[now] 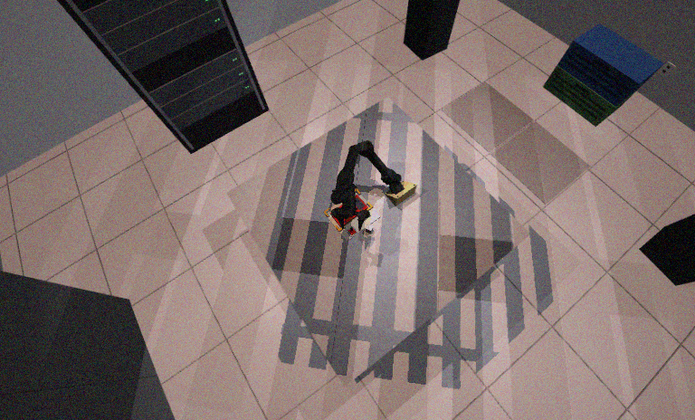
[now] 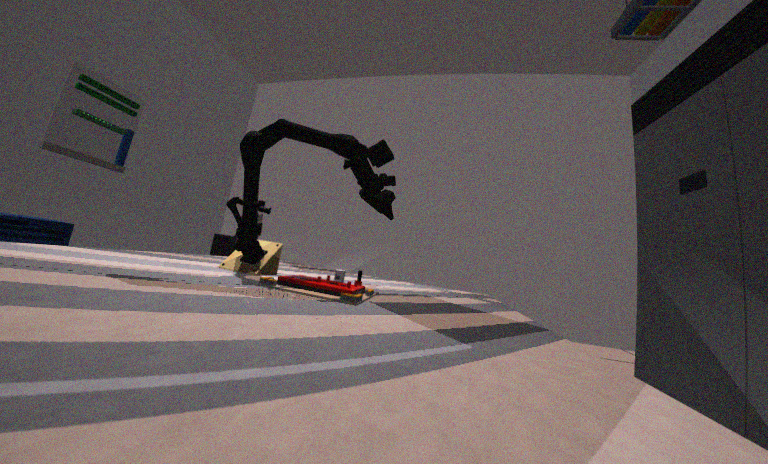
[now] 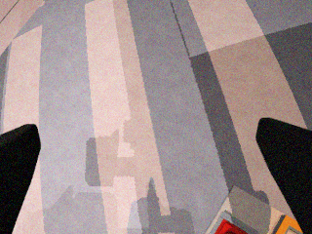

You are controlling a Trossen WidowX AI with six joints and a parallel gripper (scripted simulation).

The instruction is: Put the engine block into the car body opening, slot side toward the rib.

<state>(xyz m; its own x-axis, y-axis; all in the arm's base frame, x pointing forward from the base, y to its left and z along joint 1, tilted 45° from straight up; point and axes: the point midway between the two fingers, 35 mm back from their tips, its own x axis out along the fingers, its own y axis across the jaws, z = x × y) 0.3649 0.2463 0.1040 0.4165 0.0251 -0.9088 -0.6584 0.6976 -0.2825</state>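
Now: gripper tip 13 cm past the engine block, 3 cm to the left of it and 22 cm above it.
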